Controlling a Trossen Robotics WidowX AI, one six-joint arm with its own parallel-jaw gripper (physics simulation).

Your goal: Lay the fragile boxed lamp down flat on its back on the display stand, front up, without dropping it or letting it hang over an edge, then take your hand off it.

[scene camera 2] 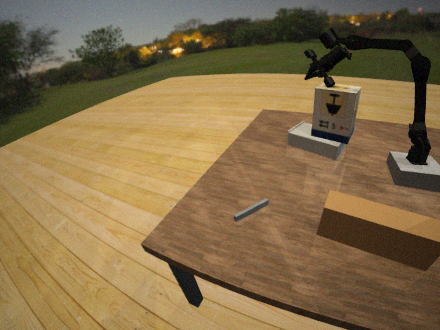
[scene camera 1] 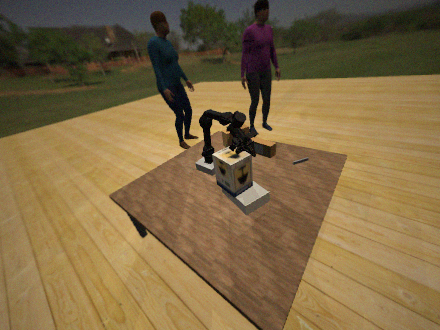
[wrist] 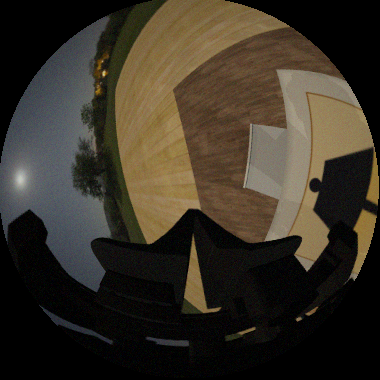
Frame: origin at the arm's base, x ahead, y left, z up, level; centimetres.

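Seen in the pictures: gripper, fingertip midpoint: [scene camera 2: 304,79] [scene camera 1: 255,156] [wrist: 192,213]; arm's base, origin of the base link: [scene camera 2: 416,161] [scene camera 1: 209,160].
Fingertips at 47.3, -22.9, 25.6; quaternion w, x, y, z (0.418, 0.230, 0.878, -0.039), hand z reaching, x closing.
Note:
Offsets run from my fingertips to a thing's top centre, as dx, dy, dz. "pt": to the spot under its first point. Level surfaces: height alone.
The boxed lamp [scene camera 1: 234,174] [scene camera 2: 334,112], a white box with a lamp picture and a blue lower band, stands upright at one end of the pale grey display stand [scene camera 1: 256,198] [scene camera 2: 312,141]. The rest of the stand's top is uncovered. In the wrist view, a printed face of the box @[pt -8.8, -2.4, -2.6] [wrist: 300,150] is at the right, with part of the stand [wrist: 267,155] beside it. My gripper [scene camera 1: 253,154] [scene camera 2: 307,78] [wrist: 192,213] is shut and empty, tilted down just above the box's top. Whether any part touches the box is unclear. The box's far lower edge is hidden.
A long brown block @[-19.0, +59.9, -21.2] [scene camera 1: 265,147] [scene camera 2: 377,230] and a thin grey bar @[+16.8, +52.8, -30.0] [scene camera 1: 300,161] [scene camera 2: 251,209] lie on the wooden table @[dz -32.2] [scene camera 1: 200,220] [scene camera 2: 210,250]. The arm's pale base [scene camera 1: 205,166] [scene camera 2: 415,172] is near the stand. Two people [scene camera 1: 171,75] [scene camera 1: 259,65] stand beyond the table.

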